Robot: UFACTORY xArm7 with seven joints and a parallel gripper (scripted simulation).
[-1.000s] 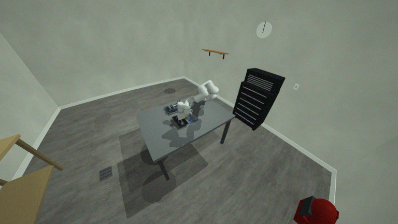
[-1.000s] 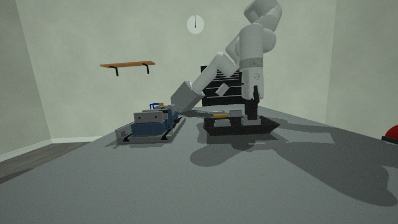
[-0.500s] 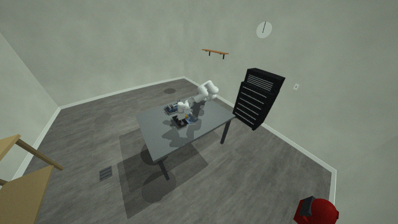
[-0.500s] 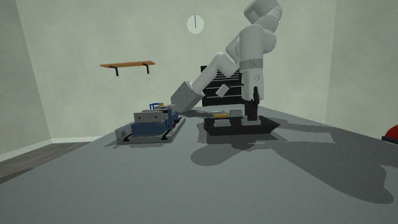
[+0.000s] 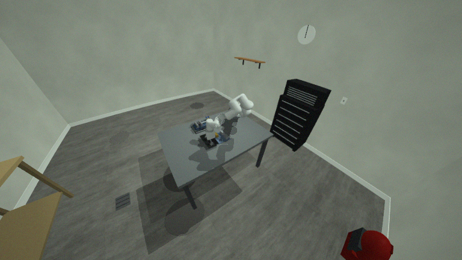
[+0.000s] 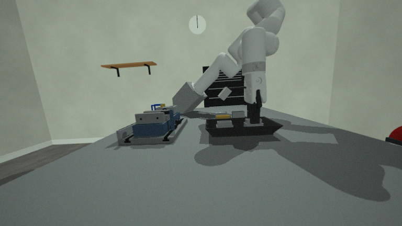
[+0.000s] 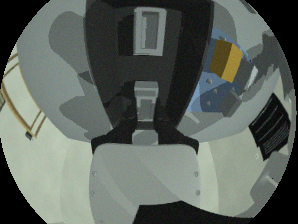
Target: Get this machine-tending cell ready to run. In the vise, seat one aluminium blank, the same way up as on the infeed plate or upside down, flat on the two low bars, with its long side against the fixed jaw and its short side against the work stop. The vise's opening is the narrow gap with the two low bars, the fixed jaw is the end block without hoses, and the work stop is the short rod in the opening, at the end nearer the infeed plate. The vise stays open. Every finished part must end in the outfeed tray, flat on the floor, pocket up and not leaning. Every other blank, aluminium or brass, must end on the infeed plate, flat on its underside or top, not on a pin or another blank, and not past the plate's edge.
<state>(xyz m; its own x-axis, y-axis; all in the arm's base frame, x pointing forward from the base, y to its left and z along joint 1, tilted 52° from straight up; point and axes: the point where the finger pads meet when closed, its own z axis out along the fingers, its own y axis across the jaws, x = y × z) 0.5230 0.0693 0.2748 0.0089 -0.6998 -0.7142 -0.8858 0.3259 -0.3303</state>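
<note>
The grey aluminium blank is 220 mm behind my hand, 30 mm below it and 10 mm to the right of it. Round my hand: vise: 370 mm to the right, 70 mm behind, 20 mm below; then brass blank: 120 mm behind, 100 mm to the right, 30 mm below.
</note>
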